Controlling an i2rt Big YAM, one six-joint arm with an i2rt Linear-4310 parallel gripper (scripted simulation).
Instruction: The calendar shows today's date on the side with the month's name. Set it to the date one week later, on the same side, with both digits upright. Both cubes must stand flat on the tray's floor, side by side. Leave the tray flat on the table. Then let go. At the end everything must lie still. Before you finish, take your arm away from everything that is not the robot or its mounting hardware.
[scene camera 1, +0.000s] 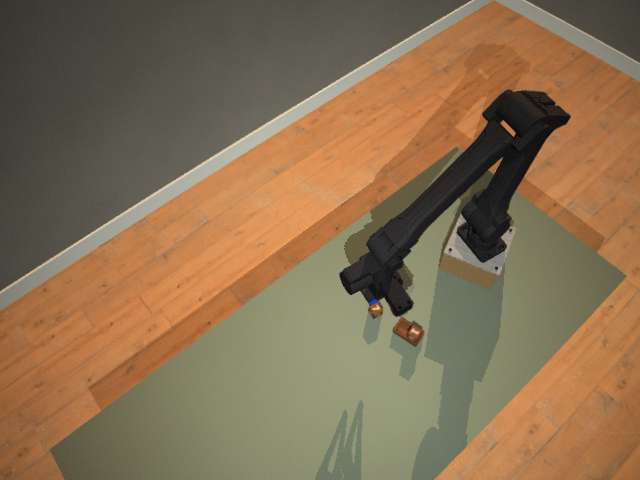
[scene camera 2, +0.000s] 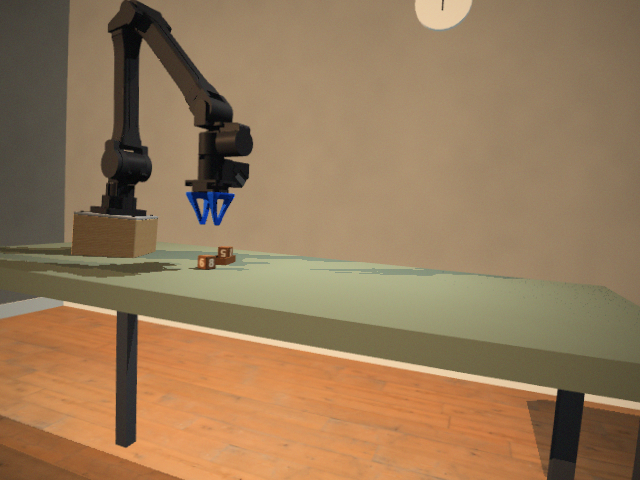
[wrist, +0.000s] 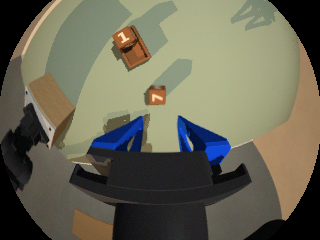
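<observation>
The gripper (scene camera 2: 209, 225) (wrist: 160, 120) is visible in scene camera 2 and also in the wrist view.
</observation>
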